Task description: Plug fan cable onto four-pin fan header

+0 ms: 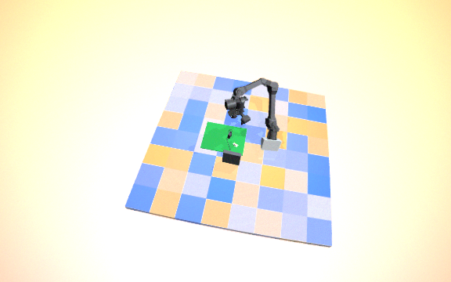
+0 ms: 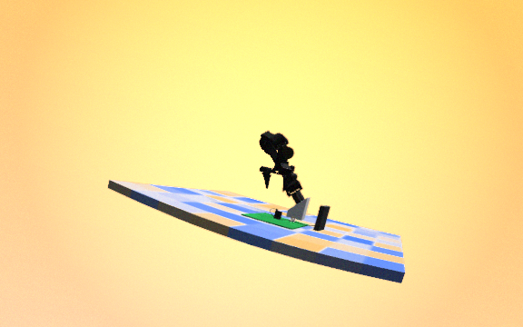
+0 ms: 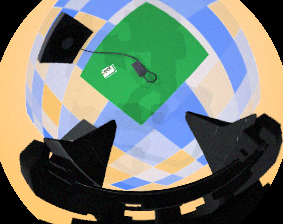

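The dark plug is 110 mm below my gripper tip, 60 mm to the left of it and 30 mm ahead of it. Also, from my gripper tip: white four-pin header: 130 mm below, 120 mm to the left, 20 mm behind; then green board: 150 mm below, 80 mm to the left, 70 mm ahead; then black fan: 260 mm to the left, 70 mm below, 30 mm behind.
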